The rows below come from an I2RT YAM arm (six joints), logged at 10 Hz.
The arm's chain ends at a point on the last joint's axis. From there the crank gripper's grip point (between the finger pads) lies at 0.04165 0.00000 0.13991 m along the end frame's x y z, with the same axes.
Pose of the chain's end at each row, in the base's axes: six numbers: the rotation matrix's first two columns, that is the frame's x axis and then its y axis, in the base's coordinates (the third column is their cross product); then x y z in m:
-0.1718 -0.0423 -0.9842 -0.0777 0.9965 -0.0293 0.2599 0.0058 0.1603
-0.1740 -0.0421 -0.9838 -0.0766 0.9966 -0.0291 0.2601 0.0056 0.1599
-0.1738 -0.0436 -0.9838 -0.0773 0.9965 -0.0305 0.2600 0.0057 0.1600
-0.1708 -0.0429 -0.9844 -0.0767 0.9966 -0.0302 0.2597 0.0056 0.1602
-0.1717 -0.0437 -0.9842 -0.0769 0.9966 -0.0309 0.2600 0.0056 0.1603
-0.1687 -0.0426 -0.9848 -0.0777 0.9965 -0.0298 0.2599 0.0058 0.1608
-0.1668 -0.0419 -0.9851 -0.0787 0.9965 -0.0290 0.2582 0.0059 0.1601
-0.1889 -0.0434 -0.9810 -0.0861 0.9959 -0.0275 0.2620 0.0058 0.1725
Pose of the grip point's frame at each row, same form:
-0.1718 -0.0423 -0.9842 -0.0777 0.9965 -0.0293 0.3901 0.0140 0.0949
-0.1740 -0.0421 -0.9838 -0.0766 0.9966 -0.0291 0.3902 0.0137 0.0942
-0.1738 -0.0436 -0.9838 -0.0773 0.9965 -0.0305 0.3901 0.0138 0.0943
-0.1708 -0.0429 -0.9844 -0.0767 0.9966 -0.0302 0.3900 0.0137 0.0949
-0.1717 -0.0437 -0.9842 -0.0769 0.9966 -0.0309 0.3903 0.0136 0.0949
-0.1687 -0.0426 -0.9848 -0.0777 0.9965 -0.0298 0.3904 0.0140 0.0958
-0.1668 -0.0419 -0.9851 -0.0787 0.9965 -0.0290 0.3888 0.0143 0.0954
-0.1889 -0.0434 -0.9810 -0.0861 0.9959 -0.0275 0.3910 0.0151 0.1048

